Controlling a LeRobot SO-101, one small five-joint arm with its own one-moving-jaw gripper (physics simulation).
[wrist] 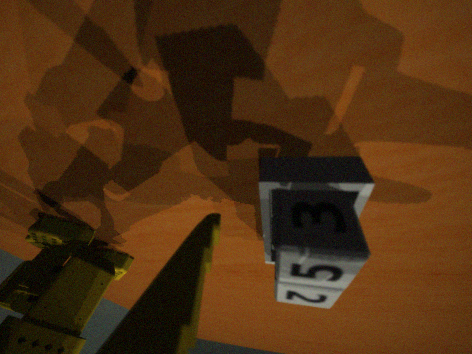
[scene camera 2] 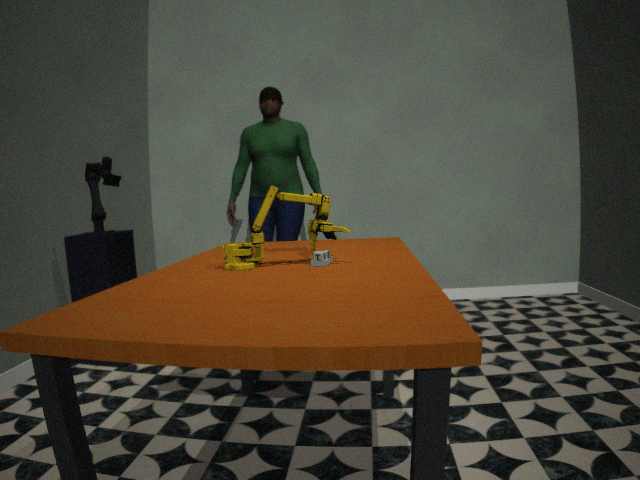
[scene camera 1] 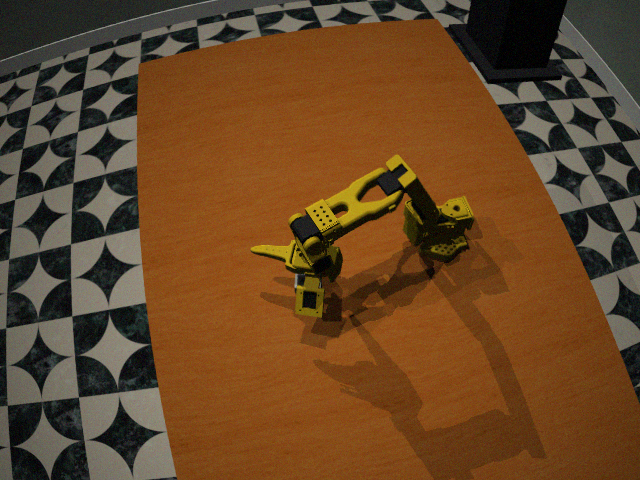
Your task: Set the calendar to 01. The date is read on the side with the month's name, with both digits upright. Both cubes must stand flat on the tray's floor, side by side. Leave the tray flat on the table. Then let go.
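The grey-white tray (scene camera 2: 320,262) (wrist: 314,170) stands on the table. Two white cubes stand side by side on it in the wrist view, the nearer cube (wrist: 320,215) with a 3 on its shaded side and a 5 on the face beside it, the farther cube (wrist: 306,296) with a 2. In scene camera 2 the cubes (scene camera 2: 321,255) show dark marks too small to read. No month name is readable. My gripper (scene camera 2: 330,240) is fully open and empty. Its fixed jaw (wrist: 187,280) points down to the left of the tray in the wrist view, apart from the cubes. In scene camera 1 the gripper mostly hides the tray.
The arm's yellow base (scene camera 1: 439,232) (scene camera 2: 239,256) stands on the orange table (scene camera 1: 232,129) (scene camera 2: 258,310). Arm shadows fall around the tray. A person in green (scene camera 2: 273,149) stands behind the table. A dark pedestal (scene camera 1: 516,36) (scene camera 2: 100,263) stands beyond the table's edge.
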